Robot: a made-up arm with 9 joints. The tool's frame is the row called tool. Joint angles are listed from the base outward.
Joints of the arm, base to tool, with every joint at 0 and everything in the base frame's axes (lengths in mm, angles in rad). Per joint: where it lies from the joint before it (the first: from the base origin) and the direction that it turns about. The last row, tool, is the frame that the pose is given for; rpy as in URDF.
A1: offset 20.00 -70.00 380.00 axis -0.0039 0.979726 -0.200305
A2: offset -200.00 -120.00 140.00 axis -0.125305 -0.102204 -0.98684
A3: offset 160.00 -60.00 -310.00 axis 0 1 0
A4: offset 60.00 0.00 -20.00 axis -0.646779 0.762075 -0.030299
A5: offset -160.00 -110.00 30.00 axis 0 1 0
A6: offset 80.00 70.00 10.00 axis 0 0 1
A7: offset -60.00 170.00 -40.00 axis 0 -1 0
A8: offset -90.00 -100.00 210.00 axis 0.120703 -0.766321 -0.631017
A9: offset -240.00 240.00 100.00 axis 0 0 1
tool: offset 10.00 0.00 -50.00 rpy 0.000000 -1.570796 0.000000
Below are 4 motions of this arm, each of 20 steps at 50 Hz.
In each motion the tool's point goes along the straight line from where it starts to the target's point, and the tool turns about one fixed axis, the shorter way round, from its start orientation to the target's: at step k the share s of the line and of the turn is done. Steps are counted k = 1, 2, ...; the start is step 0. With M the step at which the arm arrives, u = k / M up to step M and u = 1 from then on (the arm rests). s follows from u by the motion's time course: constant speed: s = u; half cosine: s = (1 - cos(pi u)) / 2; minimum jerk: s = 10 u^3 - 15 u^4 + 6 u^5.
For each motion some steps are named. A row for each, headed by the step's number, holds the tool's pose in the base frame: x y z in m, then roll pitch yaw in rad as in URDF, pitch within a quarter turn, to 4 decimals.
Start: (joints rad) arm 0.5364 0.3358 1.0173 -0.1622 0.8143 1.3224 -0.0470 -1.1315 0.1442
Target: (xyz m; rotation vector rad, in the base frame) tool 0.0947 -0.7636 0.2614 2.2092 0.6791 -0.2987
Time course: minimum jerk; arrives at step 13
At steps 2, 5, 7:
2: 0.0889 -0.7960 0.3390 2.4384 0.3165 0.3582
5: 0.0905 -0.7872 0.3180 2.4233 0.3467 0.3762
7: 0.0921 -0.7779 0.2956 2.4077 0.3793 0.3951

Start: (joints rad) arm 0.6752 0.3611 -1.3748 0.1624 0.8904 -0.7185 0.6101 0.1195 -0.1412
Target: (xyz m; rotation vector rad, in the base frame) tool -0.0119 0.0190 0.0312 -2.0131 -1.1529 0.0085
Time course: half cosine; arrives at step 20
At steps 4, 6, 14, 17, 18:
4: -0.0634 0.1484 0.0759 -2.7865 -0.6753 1.4800
6: -0.0571 0.1326 0.0704 -2.7224 -0.6496 1.3945
14: -0.0236 0.0485 0.0414 -2.4545 -0.4531 1.0061
17: -0.0150 0.0268 0.0339 -2.4046 -0.3902 0.9225
18: -0.0133 0.0225 0.0324 -2.3955 -0.3774 0.9066

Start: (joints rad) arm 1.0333 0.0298 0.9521 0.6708 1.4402 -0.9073 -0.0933 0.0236 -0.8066
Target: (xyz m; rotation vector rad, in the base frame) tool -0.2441 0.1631 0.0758 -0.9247 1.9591 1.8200
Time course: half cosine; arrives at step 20
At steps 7, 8, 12, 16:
7: -0.3537 0.1735 0.2462 1.4360 0.7378 -2.9457
8: -0.3428 0.1725 0.2292 1.4692 0.7326 -2.9321
12: -0.2962 0.1680 0.1568 1.6075 0.7072 -2.8777
16: -0.2585 0.1645 0.0982 1.7157 0.6827 -2.8382

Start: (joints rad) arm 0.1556 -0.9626 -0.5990 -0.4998 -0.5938 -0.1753 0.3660 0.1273 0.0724
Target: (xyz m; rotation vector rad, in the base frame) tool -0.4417 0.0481 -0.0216 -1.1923 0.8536 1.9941
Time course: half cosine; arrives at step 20
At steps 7, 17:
7: -0.5675 0.0088 0.0316 2.1742 0.6646 -2.3398
17: -0.4511 0.0452 -0.0176 0.6686 1.1536 2.7973

